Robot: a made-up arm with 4 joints. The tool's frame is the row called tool. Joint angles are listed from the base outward.
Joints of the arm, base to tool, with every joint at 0 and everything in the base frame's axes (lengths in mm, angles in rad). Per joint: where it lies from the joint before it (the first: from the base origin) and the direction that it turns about. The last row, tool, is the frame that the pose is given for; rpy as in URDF.
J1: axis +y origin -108 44 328
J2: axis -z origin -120 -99 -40
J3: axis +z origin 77 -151 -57
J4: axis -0.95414 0.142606 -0.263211 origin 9 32 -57
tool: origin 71 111 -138 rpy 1.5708 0 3.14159
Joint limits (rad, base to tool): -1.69..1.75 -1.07..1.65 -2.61..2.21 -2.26..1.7
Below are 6 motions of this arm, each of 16 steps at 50 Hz.
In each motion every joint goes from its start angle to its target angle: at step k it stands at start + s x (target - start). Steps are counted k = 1, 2, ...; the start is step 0. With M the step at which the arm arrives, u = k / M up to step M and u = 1 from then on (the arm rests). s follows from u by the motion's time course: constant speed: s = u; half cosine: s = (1 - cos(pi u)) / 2; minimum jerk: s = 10 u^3 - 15 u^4 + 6 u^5.
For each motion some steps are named. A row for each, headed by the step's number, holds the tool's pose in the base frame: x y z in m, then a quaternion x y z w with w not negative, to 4 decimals.
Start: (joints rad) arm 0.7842 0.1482 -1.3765 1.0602
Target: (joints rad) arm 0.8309 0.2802 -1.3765 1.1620
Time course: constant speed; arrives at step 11
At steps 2, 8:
2: -0.4182 -0.2768 0.1879 -0.7721 -0.6159 0.1546 0.0265
8: -0.4359 -0.2734 0.2171 -0.7858 -0.5839 0.2011 0.0340

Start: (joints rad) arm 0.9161 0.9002 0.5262 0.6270
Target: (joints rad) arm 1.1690 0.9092 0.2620 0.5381
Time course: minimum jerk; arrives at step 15
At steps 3, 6, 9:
3: -0.4396 -0.2060 0.2158 -0.4325 -0.8080 -0.2896 0.2760
6: -0.4449 -0.2080 0.2362 -0.4668 -0.7948 -0.2678 0.2805
9: -0.4500 -0.2115 0.2653 -0.5118 -0.7763 -0.2334 0.2846

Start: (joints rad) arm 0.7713 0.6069 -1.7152 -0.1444
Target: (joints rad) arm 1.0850 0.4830 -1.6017 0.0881
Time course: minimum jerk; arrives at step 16
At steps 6, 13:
6: -0.3656 -0.3828 0.1944 0.6858 0.5491 0.0352 0.4764
13: -0.3955 -0.3600 0.2274 0.7225 0.6078 -0.0364 0.3273

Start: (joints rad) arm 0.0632 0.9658 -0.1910 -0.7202
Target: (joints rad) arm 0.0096 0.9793 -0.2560 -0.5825
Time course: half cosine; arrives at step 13
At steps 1, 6, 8, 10, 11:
1: -0.0997 -0.1732 0.1466 0.1720 0.4252 0.7640 0.4538
6: -0.0974 -0.1834 0.1364 0.1906 0.4344 0.7465 0.4666
8: -0.0964 -0.1891 0.1307 0.2014 0.4389 0.7367 0.4734
10: -0.0957 -0.1938 0.1261 0.2105 0.4423 0.7285 0.4789
11: -0.0955 -0.1954 0.1245 0.2137 0.4434 0.7257 0.4808

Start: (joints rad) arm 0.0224 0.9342 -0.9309 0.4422
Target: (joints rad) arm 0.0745 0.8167 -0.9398 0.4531
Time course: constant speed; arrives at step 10
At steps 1, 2, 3, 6, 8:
1: -0.2680 -0.3020 0.0043 0.7125 0.4586 0.3002 0.4381
2: -0.2670 -0.3023 0.0050 0.7111 0.4636 0.3004 0.4348
3: -0.2661 -0.3026 0.0056 0.7098 0.4686 0.3007 0.4315
6: -0.2632 -0.3033 0.0076 0.7056 0.4833 0.3015 0.4214
8: -0.2613 -0.3036 0.0088 0.7028 0.4930 0.3021 0.4145

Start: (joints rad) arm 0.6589 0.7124 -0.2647 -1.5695
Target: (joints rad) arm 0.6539 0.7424 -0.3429 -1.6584
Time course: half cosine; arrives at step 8
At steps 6, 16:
6: -0.1299 -0.1451 0.3151 0.1022 0.2330 0.8854 0.3891
16: -0.1299 -0.1475 0.3173 0.0973 0.2318 0.8831 0.3963

